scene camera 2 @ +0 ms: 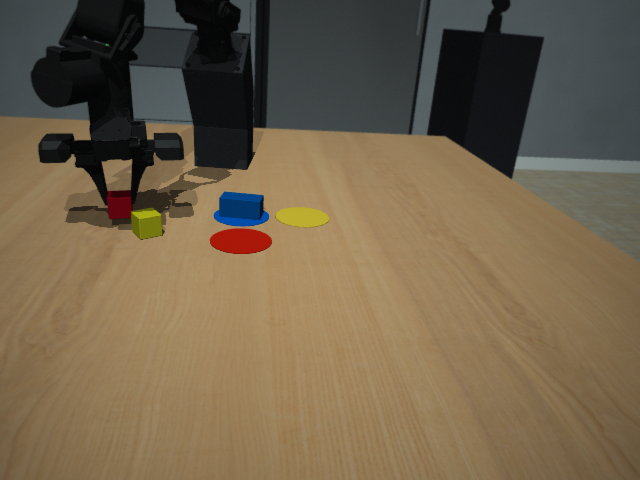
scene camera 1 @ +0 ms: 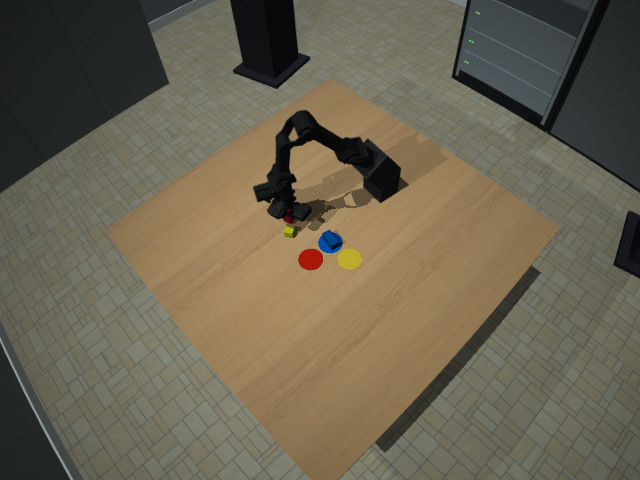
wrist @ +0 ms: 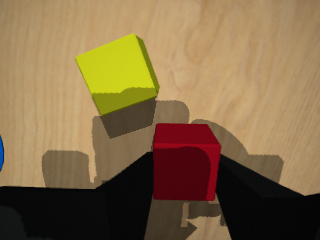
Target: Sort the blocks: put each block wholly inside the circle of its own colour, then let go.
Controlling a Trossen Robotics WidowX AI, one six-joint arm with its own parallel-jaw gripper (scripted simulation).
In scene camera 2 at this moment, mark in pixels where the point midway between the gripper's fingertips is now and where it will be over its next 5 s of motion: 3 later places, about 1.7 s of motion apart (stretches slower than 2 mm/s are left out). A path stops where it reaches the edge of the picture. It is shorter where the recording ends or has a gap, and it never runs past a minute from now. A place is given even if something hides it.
My gripper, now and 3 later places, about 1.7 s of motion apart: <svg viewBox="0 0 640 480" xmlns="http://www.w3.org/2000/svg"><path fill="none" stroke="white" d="M120 204L122 145L213 183L241 210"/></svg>
